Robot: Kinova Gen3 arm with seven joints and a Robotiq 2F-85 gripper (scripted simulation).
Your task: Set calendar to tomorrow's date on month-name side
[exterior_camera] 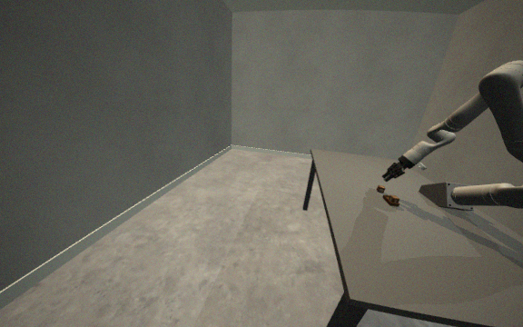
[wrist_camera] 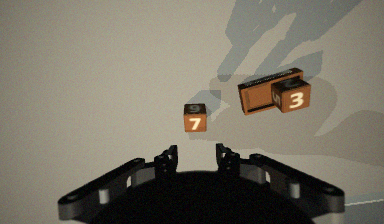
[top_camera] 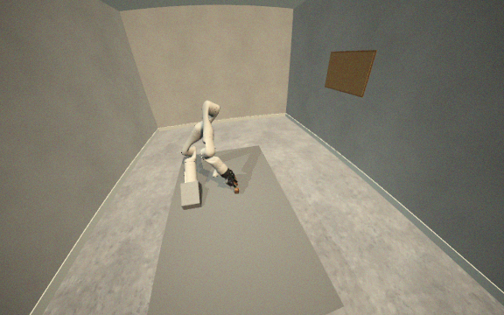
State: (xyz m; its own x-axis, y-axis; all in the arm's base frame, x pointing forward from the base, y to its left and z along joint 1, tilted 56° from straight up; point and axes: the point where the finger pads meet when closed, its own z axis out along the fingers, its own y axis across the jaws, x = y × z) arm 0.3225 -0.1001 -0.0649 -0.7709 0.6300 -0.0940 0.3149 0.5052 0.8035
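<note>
The digit cube is 80 mm below my hand. From my hand the other things lie so: orange tray 110 mm to the left, 90 mm below, 10 mm ahead.
</note>
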